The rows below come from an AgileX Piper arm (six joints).
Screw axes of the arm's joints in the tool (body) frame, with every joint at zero. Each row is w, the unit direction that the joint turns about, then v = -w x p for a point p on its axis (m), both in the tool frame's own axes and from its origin. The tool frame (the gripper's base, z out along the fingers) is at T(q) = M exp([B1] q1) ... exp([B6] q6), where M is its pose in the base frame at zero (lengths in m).
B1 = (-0.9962, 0, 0.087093, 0, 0.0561, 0)
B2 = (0, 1, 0, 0.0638, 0, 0.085)
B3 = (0, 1, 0, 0.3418, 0, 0.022)
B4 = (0, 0, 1, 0, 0, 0)
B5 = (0, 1, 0, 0.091, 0, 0)
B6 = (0, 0, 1, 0, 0, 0)
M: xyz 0.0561 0 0.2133 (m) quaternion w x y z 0.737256 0 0.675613 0
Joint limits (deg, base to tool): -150..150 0..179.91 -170..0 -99.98..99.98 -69.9..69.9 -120..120
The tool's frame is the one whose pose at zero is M.
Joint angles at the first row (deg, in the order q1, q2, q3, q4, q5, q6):
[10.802 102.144 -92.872 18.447 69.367 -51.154]
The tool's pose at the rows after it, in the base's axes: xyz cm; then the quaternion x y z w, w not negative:
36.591 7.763 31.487 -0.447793 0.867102 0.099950 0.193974
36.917 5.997 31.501 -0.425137 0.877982 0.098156 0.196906
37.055 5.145 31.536 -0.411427 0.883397 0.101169 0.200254
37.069 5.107 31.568 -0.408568 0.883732 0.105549 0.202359
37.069 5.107 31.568 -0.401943 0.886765 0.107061 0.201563
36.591 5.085 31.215 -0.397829 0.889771 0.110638 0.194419
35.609 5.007 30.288 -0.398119 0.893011 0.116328 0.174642
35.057 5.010 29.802 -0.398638 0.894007 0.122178 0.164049
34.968 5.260 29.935 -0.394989 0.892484 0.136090 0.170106
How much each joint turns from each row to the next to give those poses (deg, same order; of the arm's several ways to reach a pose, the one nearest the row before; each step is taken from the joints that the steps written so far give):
[-3.165 -0.477 0.000 0.955 0.139 0.001]
[-2.828 0.001 0.000 0.344 0.064 0.059]
[-1.469 -0.001 0.001 0.689 -0.001 0.110]
[-0.189 -0.001 0.001 0.606 0.001 -0.001]
[0.000 0.000 0.000 0.001 0.000 0.858]
[0.001 -0.768 1.771 0.045 -0.134 0.374]
[0.000 -1.299 3.615 -0.190 0.126 -0.215]
[-0.001 -0.660 1.895 0.212 0.216 -0.239]
[0.000 -0.192 0.184 1.844 0.001 -0.154]

